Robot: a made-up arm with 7 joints.
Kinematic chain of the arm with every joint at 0, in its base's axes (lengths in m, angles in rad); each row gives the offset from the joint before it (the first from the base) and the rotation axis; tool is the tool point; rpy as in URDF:
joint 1: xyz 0.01 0.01 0.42 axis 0 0.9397 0.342
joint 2: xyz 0.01 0 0 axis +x
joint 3: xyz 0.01 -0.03 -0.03 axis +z
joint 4: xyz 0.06 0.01 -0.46 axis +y
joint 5: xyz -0.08 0 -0.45 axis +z
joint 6: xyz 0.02 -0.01 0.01 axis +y
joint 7: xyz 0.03 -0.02 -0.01 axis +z
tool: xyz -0.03 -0.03 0.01 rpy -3.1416 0 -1.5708
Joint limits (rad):
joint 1: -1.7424..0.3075
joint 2: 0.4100..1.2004
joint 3: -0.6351..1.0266
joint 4: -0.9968..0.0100
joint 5: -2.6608..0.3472
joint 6: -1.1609..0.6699
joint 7: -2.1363..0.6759
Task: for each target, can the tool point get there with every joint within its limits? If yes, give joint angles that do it. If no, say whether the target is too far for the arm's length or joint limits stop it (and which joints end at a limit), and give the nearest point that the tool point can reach.
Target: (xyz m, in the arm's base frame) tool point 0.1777 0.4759 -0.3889
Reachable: yes | joints -0.0908 0.5676 0.2263 -0.2290 -0.7872 -0.1542 -0.4428
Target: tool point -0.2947 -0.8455 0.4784
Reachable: no: joint limits stop it (at a limit: joint 1, joint 2, joint 3, joint 4, joint 5, joint 7) | nearest point 0.6967 -0.3942 0.7547 | short by 1.124 m
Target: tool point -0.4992 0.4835 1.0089
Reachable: no: joint limits stop it (at a limit: joint 1, joint 2, joint 3, joint 4, joint 5, joint 7) | nearest point 0.2132 0.6196 0.9783 | short by 0.726 m
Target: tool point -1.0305 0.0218 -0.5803
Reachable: no: too far | nearest point -0.3500 0.2895 -0.4136 | short by 0.750 m
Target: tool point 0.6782 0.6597 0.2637
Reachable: yes | joints -0.8359 0.9763 0.3695 -0.4057 -0.4181 -0.2234 -0.9664
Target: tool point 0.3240 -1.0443 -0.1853
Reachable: no: too far | nearest point 0.7076 -0.0923 -0.1095 | short by 1.029 m
